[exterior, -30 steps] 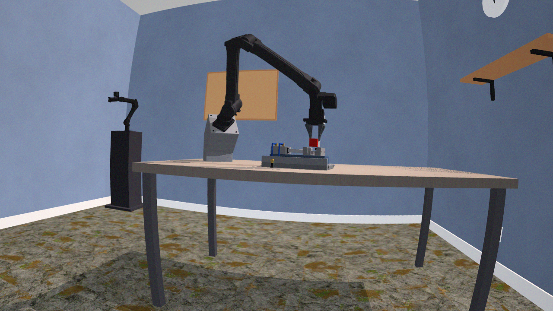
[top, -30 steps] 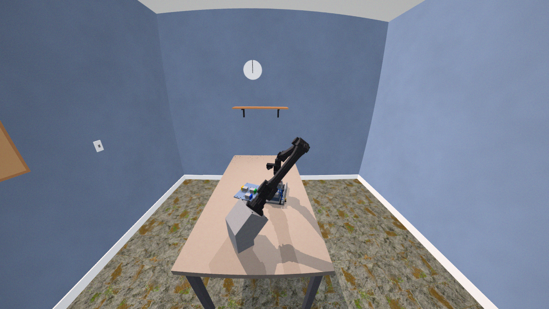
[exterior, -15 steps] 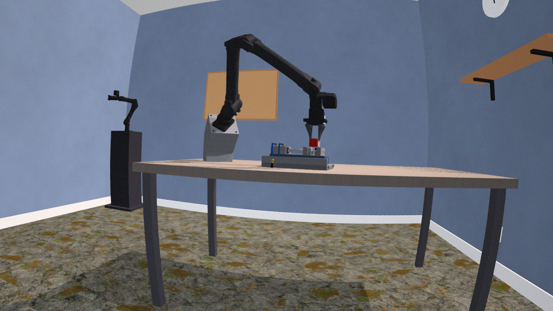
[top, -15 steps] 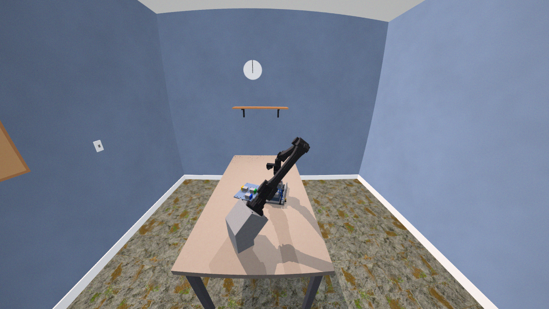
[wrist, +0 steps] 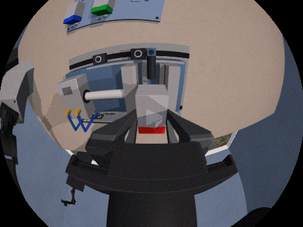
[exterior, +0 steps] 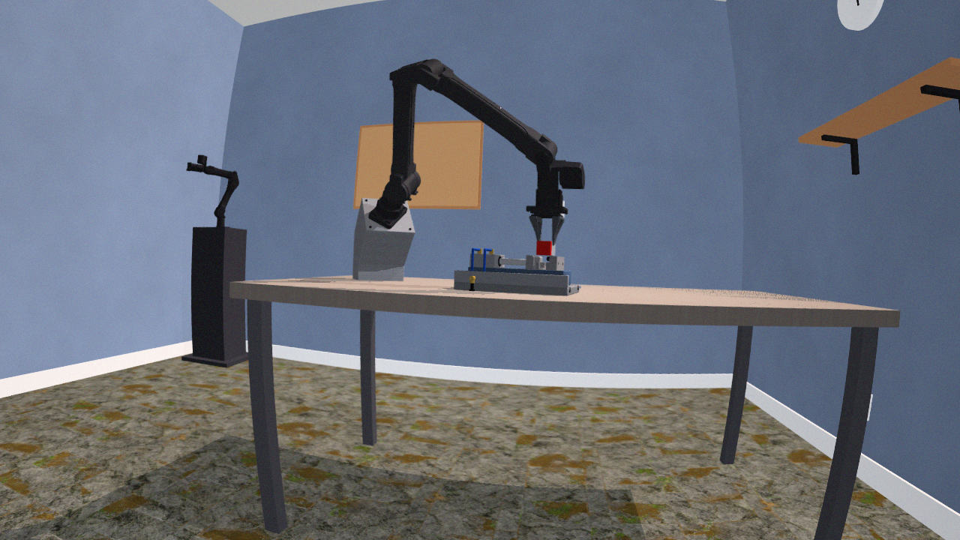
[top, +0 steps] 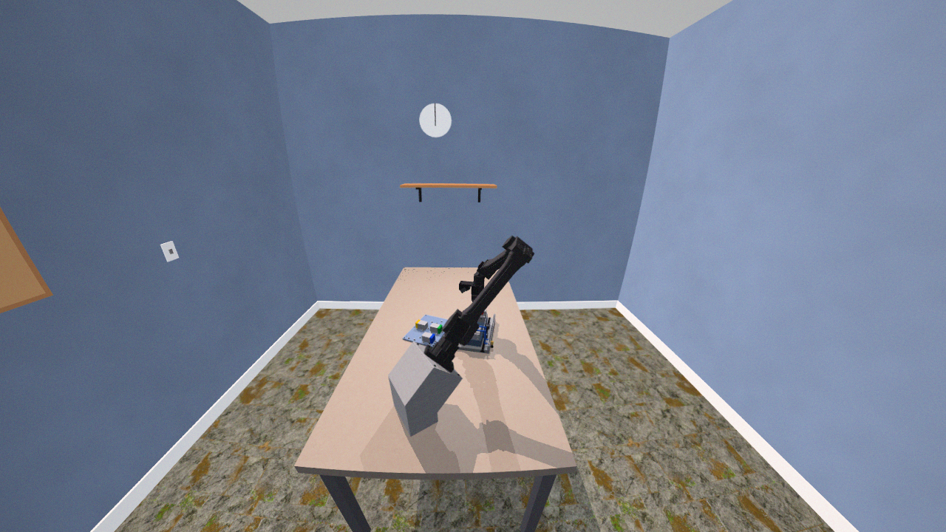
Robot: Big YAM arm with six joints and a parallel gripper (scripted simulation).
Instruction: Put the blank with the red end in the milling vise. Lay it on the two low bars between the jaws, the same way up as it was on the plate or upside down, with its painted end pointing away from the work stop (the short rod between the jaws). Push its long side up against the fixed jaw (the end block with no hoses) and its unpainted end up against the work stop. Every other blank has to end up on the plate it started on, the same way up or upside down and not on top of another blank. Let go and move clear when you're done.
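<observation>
My gripper is now 50 mm to the right of the work stop, 40 mm above it and 20 mm short of it. From my hand the other things lie so: green-ended blank 240 mm to the left, 110 mm below, 30 mm behind; then blue plate 280 mm to the left, 130 mm below, 10 mm behind; then vise 90 mm below, 70 mm behind, 30 mm to the left.
</observation>
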